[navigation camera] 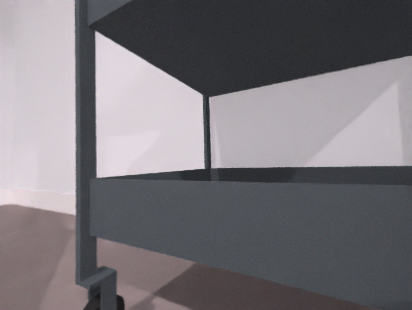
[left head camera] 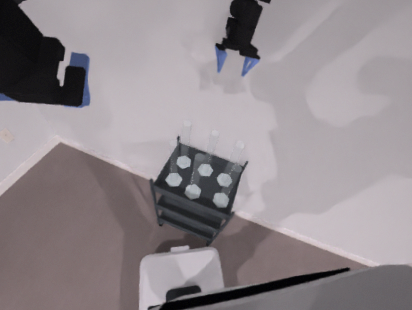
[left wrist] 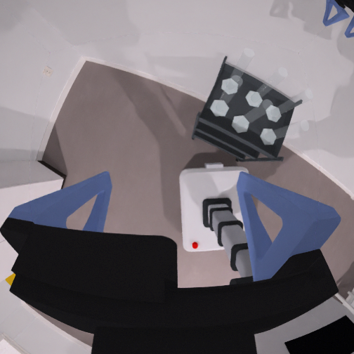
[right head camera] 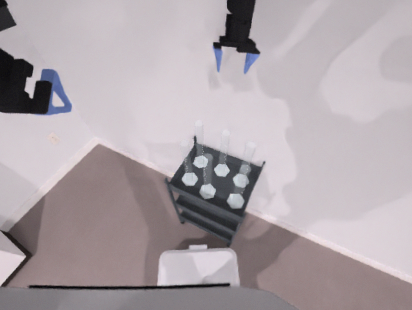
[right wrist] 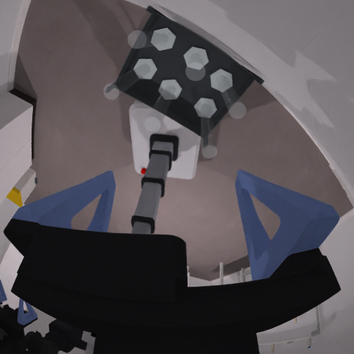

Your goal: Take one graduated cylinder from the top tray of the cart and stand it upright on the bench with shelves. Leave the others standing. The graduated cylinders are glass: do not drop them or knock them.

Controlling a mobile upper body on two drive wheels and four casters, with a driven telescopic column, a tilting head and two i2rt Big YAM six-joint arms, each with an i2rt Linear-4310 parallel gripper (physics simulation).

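Frame: origin at the left arm's base, x ahead, y left, z up, level; metres.
Seen in the pictures: left gripper, between the fingertips: [left head camera: 55, 98] [right head camera: 45, 107]; right gripper, between the fingertips: [left head camera: 230, 74] [right head camera: 231, 72].
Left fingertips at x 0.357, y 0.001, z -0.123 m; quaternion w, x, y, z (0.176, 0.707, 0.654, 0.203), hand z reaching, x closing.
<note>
A point is followed by its place in that frame.
Several clear glass graduated cylinders stand upright on hexagonal bases, one of them in the back middle [left head camera: 205, 170] {x 0.672, y -0.389, z -0.866 m} [right head camera: 222, 170] {x 0.671, y -0.396, z -0.863 m} [left wrist: 254, 98] [right wrist: 196, 57], on the top tray of the dark cart [left head camera: 167, 192] {x 0.536, y -0.160, z -0.845 m} [right head camera: 187, 192] {x 0.521, y -0.193, z -0.830 m} [left wrist: 215, 125] [right wrist: 187, 116] [navigation camera: 250, 215] {x 0.480, y -0.264, z -1.384 m}. My right gripper [left head camera: 231, 73] {x 0.672, y -0.387, z -0.247 m} [right head camera: 232, 72] {x 0.672, y -0.387, z -0.247 m} [left wrist: 335, 29] [right wrist: 174, 177] is open and empty, apart from the cylinders and above them in the head pictures. My left gripper [left wrist: 173, 178] is open and empty, at the far left of the head views and away from the cart. The bench with shelves cannot be clearly made out.
My white base [left head camera: 165, 270] {x 0.213, y -0.123, z -1.299 m} [right head camera: 197, 267] {x 0.207, y -0.221, z -1.298 m} [left wrist: 195, 225] [right wrist: 187, 165] stands close beside the cart. Pale walls meet in a corner behind and left of it. A white block [right head camera: 7, 257] {x 0.275, y 1.143, z -1.313 m} stands at lower left. A white railed structure [right wrist: 317, 320] shows at lower right of the right wrist view.
</note>
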